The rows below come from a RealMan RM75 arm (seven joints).
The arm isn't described. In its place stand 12 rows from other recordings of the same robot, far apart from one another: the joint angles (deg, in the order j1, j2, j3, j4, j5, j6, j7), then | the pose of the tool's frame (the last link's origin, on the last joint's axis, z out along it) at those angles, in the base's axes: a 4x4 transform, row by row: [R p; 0 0 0 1], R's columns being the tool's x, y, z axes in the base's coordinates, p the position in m.
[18.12 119.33 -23.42 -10.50 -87.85 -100.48 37.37] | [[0.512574 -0.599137 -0.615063 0.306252], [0.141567 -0.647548 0.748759 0.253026], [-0.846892 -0.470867 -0.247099 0.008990], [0 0 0 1]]
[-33.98 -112.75 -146.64 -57.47 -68.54 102.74 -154.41] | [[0.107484 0.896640 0.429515 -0.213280], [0.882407 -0.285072 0.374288 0.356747], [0.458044 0.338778 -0.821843 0.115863], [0 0 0 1]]
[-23.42 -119.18 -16.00 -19.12 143.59 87.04 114.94] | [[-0.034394 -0.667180 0.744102 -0.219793], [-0.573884 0.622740 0.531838 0.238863], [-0.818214 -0.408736 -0.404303 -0.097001], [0 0 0 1]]
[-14.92 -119.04 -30.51 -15.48 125.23 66.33 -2.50] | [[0.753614 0.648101 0.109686 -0.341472], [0.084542 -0.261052 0.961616 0.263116], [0.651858 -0.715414 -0.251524 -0.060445], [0 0 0 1]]
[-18.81 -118.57 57.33 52.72 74.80 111.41 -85.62] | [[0.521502 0.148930 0.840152 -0.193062], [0.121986 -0.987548 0.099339 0.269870], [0.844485 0.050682 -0.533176 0.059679], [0 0 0 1]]
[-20.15 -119.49 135.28 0.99 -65.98 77.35 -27.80] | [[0.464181 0.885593 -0.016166 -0.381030], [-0.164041 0.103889 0.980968 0.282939], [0.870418 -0.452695 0.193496 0.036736], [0 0 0 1]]
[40.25 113.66 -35.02 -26.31 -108.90 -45.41 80.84] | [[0.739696 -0.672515 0.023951 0.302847], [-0.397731 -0.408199 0.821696 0.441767], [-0.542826 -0.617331 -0.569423 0.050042], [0 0 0 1]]
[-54.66 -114.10 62.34 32.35 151.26 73.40 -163.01] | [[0.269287 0.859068 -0.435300 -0.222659], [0.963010 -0.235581 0.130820 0.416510], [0.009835 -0.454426 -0.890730 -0.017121], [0 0 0 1]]
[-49.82 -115.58 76.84 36.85 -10.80 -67.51 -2.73] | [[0.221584 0.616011 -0.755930 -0.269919], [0.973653 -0.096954 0.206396 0.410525], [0.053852 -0.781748 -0.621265 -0.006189], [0 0 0 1]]
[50.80 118.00 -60.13 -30.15 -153.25 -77.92 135.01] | [[0.542012 -0.737249 0.403345 0.246985], [-0.791316 -0.609328 -0.050389 0.369078], [0.282918 -0.291862 -0.913660 -0.050121], [0 0 0 1]]
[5.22 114.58 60.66 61.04 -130.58 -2.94 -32.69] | [[0.806475 -0.565518 0.172590 0.296906], [-0.440085 -0.379182 0.813969 0.302905], [-0.394871 -0.732400 -0.554677 -0.070029], [0 0 0 1]]
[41.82 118.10 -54.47 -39.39 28.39 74.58 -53.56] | [[0.612014 -0.711548 0.345164 0.279561], [-0.782606 -0.607752 0.134782 0.370596], [0.113871 -0.352616 -0.928814 -0.021957], [0 0 0 1]]
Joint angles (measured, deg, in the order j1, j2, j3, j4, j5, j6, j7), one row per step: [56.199, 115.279, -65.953, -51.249, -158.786, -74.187, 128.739]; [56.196, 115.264, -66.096, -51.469, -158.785, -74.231, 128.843]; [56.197, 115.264, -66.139, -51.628, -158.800, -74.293, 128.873]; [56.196, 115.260, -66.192, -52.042, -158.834, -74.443, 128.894]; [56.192, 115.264, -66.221, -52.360, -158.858, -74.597, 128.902]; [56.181, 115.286, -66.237, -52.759, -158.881, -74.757, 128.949]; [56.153, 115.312, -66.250, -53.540, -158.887, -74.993, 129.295]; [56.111, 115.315, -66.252, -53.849, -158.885, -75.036, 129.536]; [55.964, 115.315, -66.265, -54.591, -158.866, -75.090, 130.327]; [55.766, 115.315, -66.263, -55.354, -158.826, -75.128, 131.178]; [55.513, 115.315, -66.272, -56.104, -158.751, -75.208, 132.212]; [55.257, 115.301, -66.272, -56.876, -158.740, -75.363, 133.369]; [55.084, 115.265, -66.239, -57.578, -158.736, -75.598, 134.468]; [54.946, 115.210, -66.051, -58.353, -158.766, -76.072, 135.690]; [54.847, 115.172, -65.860, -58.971, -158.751, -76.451, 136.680]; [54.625, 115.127, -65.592, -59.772, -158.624, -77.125, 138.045]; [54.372, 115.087, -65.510, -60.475, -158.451, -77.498, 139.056]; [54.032, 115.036, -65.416, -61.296, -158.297, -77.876, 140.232]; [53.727, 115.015, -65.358, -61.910, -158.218, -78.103, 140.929]
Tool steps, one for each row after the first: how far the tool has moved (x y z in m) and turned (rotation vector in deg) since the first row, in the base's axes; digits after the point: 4 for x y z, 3 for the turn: [-0.0009, 0.0001, 0.0004, 0.076, -0.059, 0.133]; [-0.0014, 0.0002, 0.0007, 0.110, -0.088, 0.225]; [-0.0029, 0.0004, 0.0016, 0.212, -0.138, 0.486]; [-0.0040, 0.0005, 0.0022, 0.254, -0.171, 0.663]; [-0.0053, 0.0005, 0.0029, 0.347, -0.161, 0.860]; [-0.0081, 0.0009, 0.0045, 0.726, 0.015, 1.077]; [-0.0089, 0.0010, 0.0052, 0.972, 0.138, 1.078]; [-0.0107, 0.0014, 0.0070, 1.698, 0.534, 0.901]; [-0.0122, 0.0017, 0.0089, 2.476, 0.996, 0.647]; [-0.0133, 0.0017, 0.0106, 3.281, 1.554, 0.169]; [-0.0142, 0.0016, 0.0125, 4.124, 2.094, -0.438]; [-0.0153, 0.0015, 0.0145, 4.871, 2.596, -1.032]; [-0.0165, 0.0013, 0.0171, 5.631, 3.183, -1.834]; [-0.0176, 0.0010, 0.0191, 6.246, 3.728, -2.492]; [-0.0182, 0.0001, 0.0216, 6.913, 4.541, -3.615]; [-0.0188, -0.0006, 0.0234, 7.482, 5.167, -4.312]; [-0.0191, -0.0014, 0.0257, 8.206, 5.859, -5.131]; [-0.0189, -0.0021, 0.0273, 8.699, 6.274, -5.616]
